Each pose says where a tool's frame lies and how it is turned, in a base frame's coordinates. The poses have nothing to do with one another.
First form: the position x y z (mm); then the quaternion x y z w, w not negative.
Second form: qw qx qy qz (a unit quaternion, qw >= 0); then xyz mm. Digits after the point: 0 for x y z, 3 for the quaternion.
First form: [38, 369, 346, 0.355, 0.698, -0.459, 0.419]
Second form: [0.419, 0.355, 0.698, -0.459, 38, 369, 346]
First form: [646, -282, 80, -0.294, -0.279, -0.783, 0.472]
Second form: [0.472, -0.294, -0.279, -0.783, 646, -282, 80]
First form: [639, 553, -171, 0.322, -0.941, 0.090, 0.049]
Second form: [0.049, 0.322, -0.941, 0.090, 639, 553, -171]
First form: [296, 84, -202, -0.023, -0.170, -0.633, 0.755]
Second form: [0.755, -0.023, -0.170, -0.633, 296, 84, -202]
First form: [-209, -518, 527, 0.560, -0.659, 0.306, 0.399]
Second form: [0.399, 0.560, -0.659, 0.306, -209, -518, 527]
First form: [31, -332, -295, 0.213, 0.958, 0.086, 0.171]
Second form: [0.171, 0.213, 0.958, 0.086, 31, -332, -295]
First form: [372, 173, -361, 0.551, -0.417, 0.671, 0.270]
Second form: [0.270, 0.551, -0.417, 0.671, 372, 173, -361]
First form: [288, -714, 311, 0.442, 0.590, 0.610, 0.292]
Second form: [0.292, 0.442, 0.590, 0.610, 288, -714, 311]
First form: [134, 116, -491, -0.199, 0.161, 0.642, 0.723]
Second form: [0.723, -0.199, 0.161, 0.642, 134, 116, -491]
